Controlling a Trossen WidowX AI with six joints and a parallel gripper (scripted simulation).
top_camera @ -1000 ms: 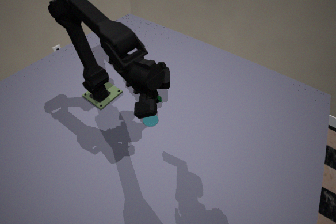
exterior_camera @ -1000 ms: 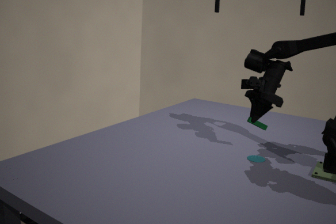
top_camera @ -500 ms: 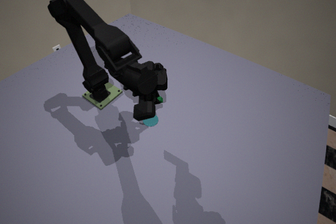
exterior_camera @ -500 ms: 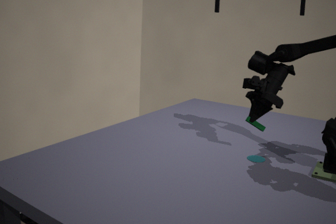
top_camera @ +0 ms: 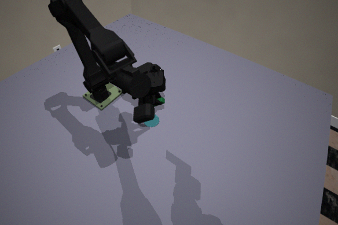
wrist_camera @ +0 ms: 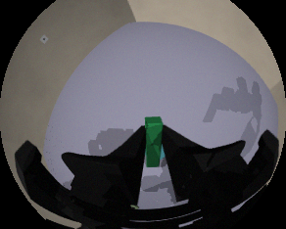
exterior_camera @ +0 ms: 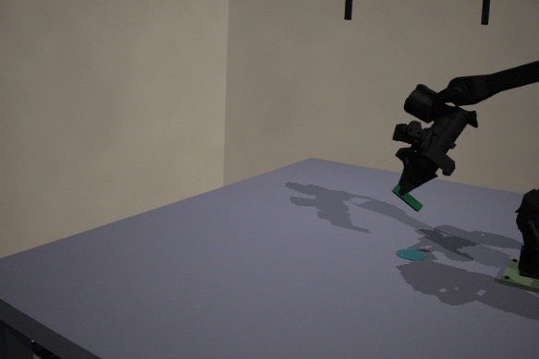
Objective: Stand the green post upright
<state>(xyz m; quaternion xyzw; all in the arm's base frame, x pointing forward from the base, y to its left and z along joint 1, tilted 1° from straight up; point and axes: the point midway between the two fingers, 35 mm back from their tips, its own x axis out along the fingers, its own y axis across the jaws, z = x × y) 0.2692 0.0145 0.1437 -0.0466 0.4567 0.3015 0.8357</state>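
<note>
The cyan circle lies 20 mm behind my hand, 10 mm to the left of it and 150 mm below it. Also, from my hand: green post 10 mm to the left, 40 mm below.
</note>
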